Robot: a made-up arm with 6 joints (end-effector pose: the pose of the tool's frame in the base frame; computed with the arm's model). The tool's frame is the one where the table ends. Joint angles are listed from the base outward.
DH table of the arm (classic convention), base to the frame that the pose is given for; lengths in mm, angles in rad. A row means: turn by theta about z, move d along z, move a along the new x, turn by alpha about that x. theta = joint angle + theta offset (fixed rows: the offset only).
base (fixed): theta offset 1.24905; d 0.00; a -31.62; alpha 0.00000
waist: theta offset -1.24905; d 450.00; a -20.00; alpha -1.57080
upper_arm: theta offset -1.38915; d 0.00; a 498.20; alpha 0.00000
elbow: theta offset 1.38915; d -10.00; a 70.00; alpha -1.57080
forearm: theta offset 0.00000; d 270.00; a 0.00; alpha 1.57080
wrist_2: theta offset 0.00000; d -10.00; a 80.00; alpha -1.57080
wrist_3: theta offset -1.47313; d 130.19; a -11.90; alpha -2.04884
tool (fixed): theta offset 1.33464; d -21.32; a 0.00; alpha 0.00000
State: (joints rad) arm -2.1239 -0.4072 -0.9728 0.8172 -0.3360 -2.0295
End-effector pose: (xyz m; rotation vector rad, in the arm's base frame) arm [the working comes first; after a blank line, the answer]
Working (the frame after each row of the table, in the pose's form):
after base (fixed): -0.0100 -0.0300 0.0000 0.0000 0.0000 1.2490
after waist: 0.0005 -0.0130 0.4500 -0.8947 1.6038 -1.6038
after upper_arm: 0.0590 0.0818 0.9356 1.8816 -0.3109 1.7644
after elbow: 0.0436 0.0758 1.0043 0.8872 -1.5903 0.7322
after forearm: -0.0957 -0.1498 0.9531 0.9081 -0.5125 2.4905
after wrist_2: -0.1392 -0.1024 1.0017 -0.0203 -1.6661 1.2311
after wrist_3: -0.2354 -0.1894 1.0180 0.0063 1.2181 -0.4493

-0.2546 -0.1843 1.0104 0.7706 0.9677 0.7168
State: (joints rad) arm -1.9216 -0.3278 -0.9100 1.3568 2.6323 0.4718
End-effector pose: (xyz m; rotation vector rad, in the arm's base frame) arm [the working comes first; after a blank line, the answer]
Working (the frame after each row of the table, in the pose's form):
after base (fixed): -0.0100 -0.0300 0.0000 0.0000 0.0000 1.2490
after waist: -0.0031 -0.0112 0.4500 -1.0223 1.4627 -1.4627
after upper_arm: 0.0218 0.0569 0.9429 1.9943 -0.2048 1.9432
after elbow: 0.0046 0.0389 1.0090 1.1406 -1.6320 0.8124
after forearm: -0.0831 -0.2008 0.9208 0.2149 -0.5179 2.7770
after wrist_2: -0.0309 -0.2505 0.8848 -1.1496 0.7905 -0.4251
after wrist_3: 0.0606 -0.1588 0.9021 2.2016 -1.3204 0.5967

0.0582 -0.1457 0.9187 1.0136 -2.6667 0.9895
